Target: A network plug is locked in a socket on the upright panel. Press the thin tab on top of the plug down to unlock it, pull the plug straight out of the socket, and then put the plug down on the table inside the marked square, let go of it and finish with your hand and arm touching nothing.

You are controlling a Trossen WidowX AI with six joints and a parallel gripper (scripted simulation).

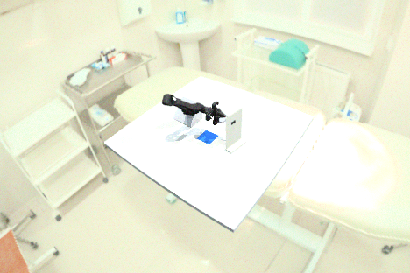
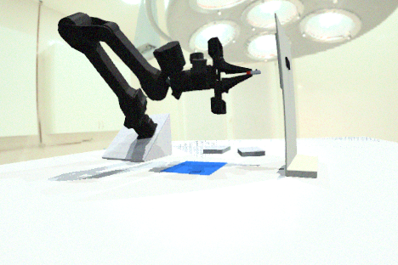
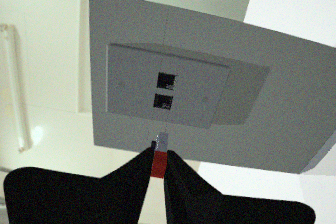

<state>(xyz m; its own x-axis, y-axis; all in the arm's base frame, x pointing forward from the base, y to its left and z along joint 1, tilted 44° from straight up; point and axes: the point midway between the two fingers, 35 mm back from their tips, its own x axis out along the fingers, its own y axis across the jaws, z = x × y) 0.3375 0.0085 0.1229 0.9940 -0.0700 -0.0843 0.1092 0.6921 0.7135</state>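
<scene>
My gripper tip is 14 cm past the blue marked square, 5 cm to the left of it and 22 cm above it. The rest, counted from my gripper tip: network plug: right at my gripper tip; then upright grey panel: 8 cm ahead, 3 cm to the right, 8 cm below.
</scene>
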